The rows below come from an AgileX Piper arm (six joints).
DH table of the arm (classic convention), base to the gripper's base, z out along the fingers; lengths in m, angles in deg. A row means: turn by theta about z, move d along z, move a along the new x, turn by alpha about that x. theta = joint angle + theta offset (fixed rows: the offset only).
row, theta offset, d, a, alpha
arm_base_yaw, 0, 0.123, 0, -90
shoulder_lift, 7.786, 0, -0.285, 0
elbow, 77.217, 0, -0.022, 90
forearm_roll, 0, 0.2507, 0, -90
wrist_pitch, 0, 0, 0, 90
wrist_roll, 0, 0.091, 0, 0
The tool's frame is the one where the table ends.
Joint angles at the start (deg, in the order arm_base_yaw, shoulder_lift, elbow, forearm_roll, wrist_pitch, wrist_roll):
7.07 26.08 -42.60 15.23 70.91 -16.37
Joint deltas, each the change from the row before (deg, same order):
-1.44 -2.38 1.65 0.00 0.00 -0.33
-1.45 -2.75 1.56 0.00 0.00 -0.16
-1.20 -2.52 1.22 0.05 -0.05 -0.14
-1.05 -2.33 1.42 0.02 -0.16 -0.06
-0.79 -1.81 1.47 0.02 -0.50 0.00
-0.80 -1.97 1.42 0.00 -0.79 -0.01
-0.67 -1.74 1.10 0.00 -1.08 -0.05
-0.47 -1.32 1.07 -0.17 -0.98 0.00
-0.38 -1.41 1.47 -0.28 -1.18 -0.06
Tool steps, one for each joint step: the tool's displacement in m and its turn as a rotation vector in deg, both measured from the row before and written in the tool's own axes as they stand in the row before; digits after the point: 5 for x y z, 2 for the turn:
0.00908 0.00069 0.00026 1.13 -0.77 0.53
0.00943 0.00127 -0.00069 1.25 -1.19 0.58
0.00788 0.00147 -0.00118 1.09 -1.33 0.39
0.00784 0.00120 0.00034 0.98 -1.05 0.44
0.00649 0.00059 0.00194 0.78 -0.82 0.45
0.00612 0.00057 0.00152 0.94 -1.29 0.38
0.00434 0.00040 0.00077 0.96 -1.65 0.22
0.00380 -0.00012 0.00154 0.85 -1.13 0.17
0.00491 -0.00045 0.00296 0.88 -0.99 0.07

